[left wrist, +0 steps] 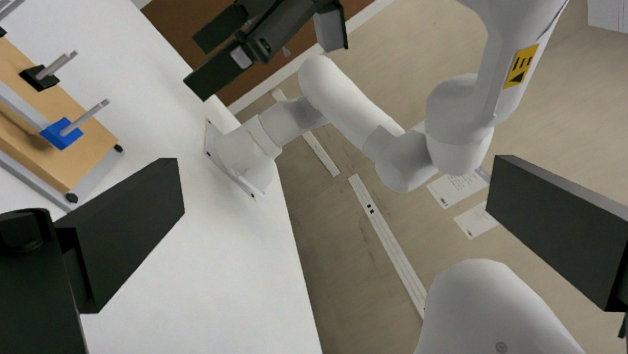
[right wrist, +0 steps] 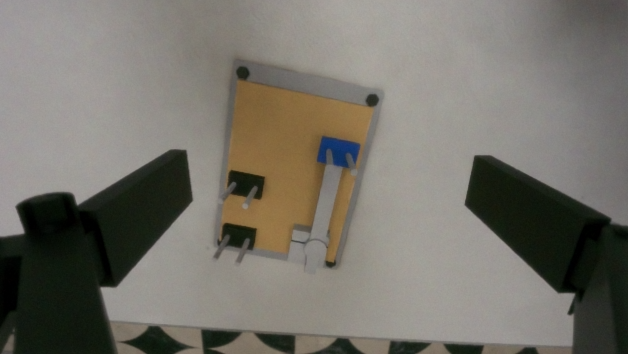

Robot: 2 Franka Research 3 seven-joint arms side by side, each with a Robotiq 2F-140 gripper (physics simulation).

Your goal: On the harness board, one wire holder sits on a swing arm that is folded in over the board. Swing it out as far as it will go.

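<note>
The harness board (left wrist: 100, 131) (right wrist: 280, 125) lies on the white table, tan with a grey frame. A blue wire holder (left wrist: 62, 133) (right wrist: 339, 151) with two upright pins sits at the end of the grey swing arm (right wrist: 326, 205), which lies over the board along one long side. The arm's round pivot (right wrist: 316, 248) is at the board's short edge. Two black wire holders (right wrist: 246, 184) (right wrist: 239, 236) stand on the board's other side. My right gripper (right wrist: 330, 178) is open and empty, high above the board. My left gripper (left wrist: 334, 184) is open and empty, away from the board.
In the left wrist view the other arm (left wrist: 345, 100) stands at the table's edge, its dark gripper near the top. The white table (left wrist: 210, 280) (right wrist: 430, 300) ends at a patterned floor in the right wrist view. A brown door and papers are beyond it.
</note>
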